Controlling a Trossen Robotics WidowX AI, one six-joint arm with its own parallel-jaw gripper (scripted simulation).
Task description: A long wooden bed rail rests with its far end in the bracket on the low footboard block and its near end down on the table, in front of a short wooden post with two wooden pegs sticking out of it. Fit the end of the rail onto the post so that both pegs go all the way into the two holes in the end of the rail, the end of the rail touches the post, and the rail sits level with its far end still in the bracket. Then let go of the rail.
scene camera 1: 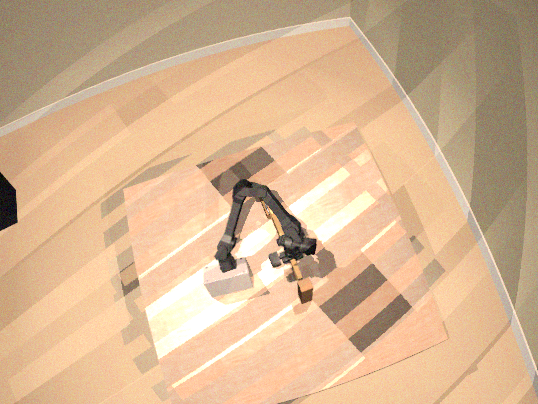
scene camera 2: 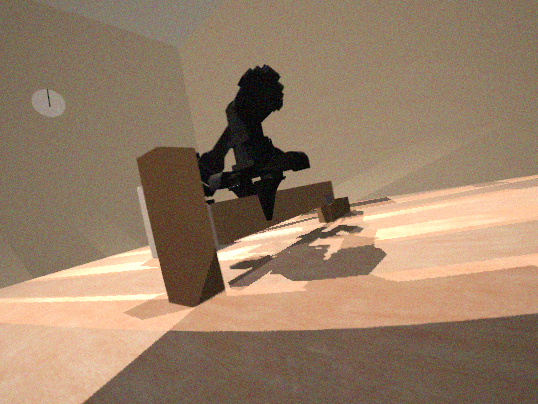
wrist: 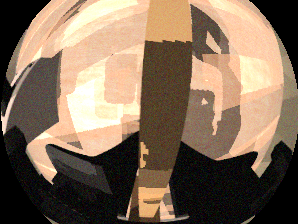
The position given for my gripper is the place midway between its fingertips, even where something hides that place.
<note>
I see my gripper [scene camera 2: 264, 221] and a wooden bed rail [scene camera 2: 234, 219].
My gripper is seen too in the wrist view [wrist: 153, 135].
</note>
